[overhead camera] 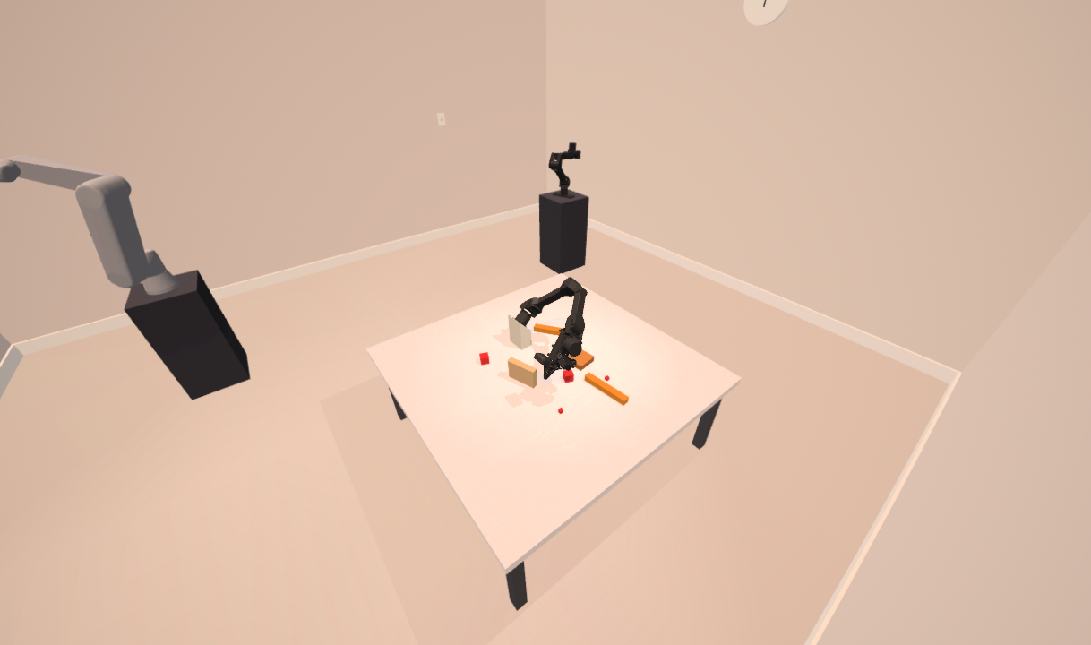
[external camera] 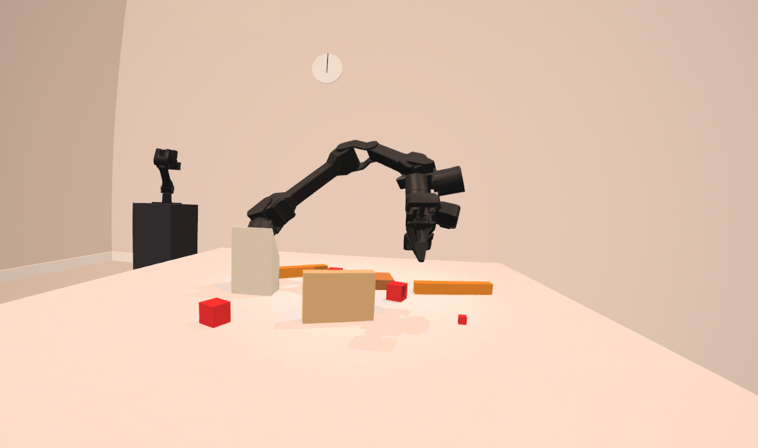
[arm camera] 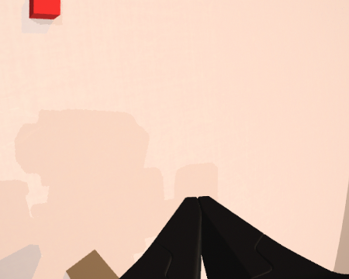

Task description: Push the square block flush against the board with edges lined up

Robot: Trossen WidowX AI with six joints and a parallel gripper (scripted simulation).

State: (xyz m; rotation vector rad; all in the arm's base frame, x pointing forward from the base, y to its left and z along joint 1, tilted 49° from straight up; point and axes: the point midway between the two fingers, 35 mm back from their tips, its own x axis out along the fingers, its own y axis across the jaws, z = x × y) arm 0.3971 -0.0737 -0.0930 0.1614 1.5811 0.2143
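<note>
The tan block lies 16 cm behind my gripper tip, 8 cm below it and 1 cm to the right of it. The rest, counted from my gripper tip: dark orange square block 29 cm to the left, 11 cm below, 11 cm behind.
</note>
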